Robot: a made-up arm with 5 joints.
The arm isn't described. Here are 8 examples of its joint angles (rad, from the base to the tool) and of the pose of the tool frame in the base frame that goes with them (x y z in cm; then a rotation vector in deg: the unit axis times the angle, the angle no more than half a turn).
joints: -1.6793 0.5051 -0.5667 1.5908 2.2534
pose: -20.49 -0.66 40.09 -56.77 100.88 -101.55
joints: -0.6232 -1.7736 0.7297 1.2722 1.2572
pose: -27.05 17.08 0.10 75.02 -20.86 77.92
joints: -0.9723 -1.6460 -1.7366 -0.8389 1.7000
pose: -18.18 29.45 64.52 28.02 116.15 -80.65
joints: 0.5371 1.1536 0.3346 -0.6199 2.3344
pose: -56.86 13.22 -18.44 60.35 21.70 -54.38
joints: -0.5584 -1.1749 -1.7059 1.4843 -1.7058
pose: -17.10 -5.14 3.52 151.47 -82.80 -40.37
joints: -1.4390 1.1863 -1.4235 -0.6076 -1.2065
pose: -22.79 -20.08 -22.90 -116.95 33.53 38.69
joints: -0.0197 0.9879 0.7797 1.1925 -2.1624
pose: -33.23 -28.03 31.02 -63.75 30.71 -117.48
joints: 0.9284 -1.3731 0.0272 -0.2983 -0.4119
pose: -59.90 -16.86 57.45 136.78 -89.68 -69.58
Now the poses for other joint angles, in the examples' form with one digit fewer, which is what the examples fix.
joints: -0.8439 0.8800 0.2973 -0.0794 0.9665
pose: -58.8 -26.2 5.9 -32.6 1.9 18.5
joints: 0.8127 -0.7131 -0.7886 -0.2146 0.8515
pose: -50.0 -18.8 54.1 144.1 50.8 5.5
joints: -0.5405 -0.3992 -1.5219 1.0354 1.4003
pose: -24.3 -9.6 30.8 77.7 129.8 -9.0
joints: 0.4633 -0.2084 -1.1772 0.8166 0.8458
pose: -31.9 -15.5 30.5 121.7 80.3 40.2
